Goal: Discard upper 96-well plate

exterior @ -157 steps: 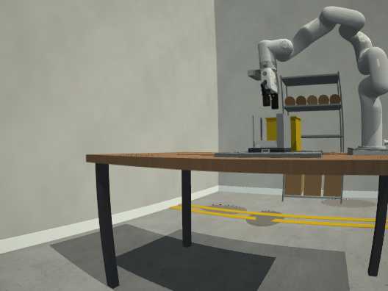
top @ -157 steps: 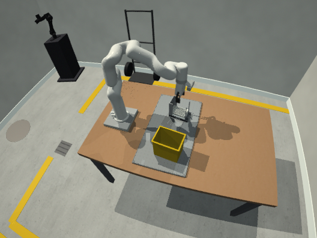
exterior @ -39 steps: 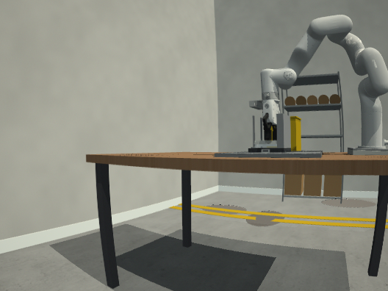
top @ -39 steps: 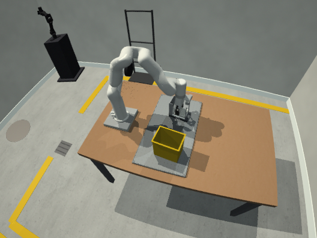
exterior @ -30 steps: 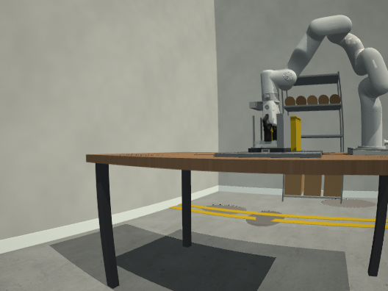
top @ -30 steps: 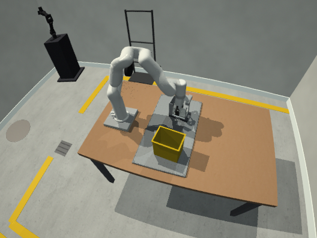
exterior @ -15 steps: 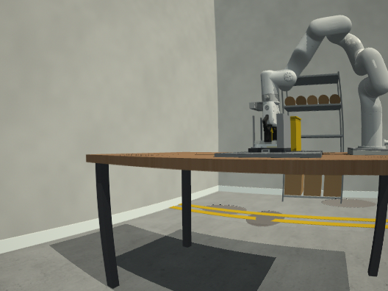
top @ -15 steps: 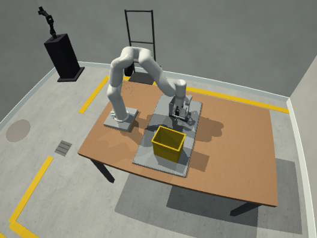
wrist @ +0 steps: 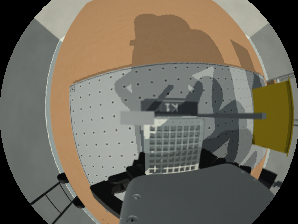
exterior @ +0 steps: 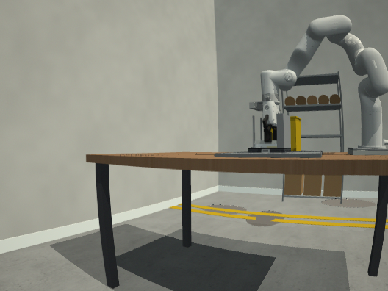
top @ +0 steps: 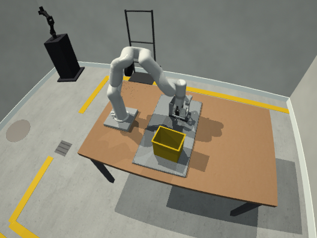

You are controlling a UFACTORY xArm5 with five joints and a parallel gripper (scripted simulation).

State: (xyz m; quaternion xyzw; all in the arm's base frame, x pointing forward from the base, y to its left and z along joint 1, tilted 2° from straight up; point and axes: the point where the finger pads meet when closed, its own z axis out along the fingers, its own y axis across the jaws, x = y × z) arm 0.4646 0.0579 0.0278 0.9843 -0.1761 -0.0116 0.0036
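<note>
Right now my hand is 10 mm above the white 96-well plate. From my hand the other things lie so: yellow plastics bin: 60 mm behind, 340 mm to the right, 40 mm above.
</note>
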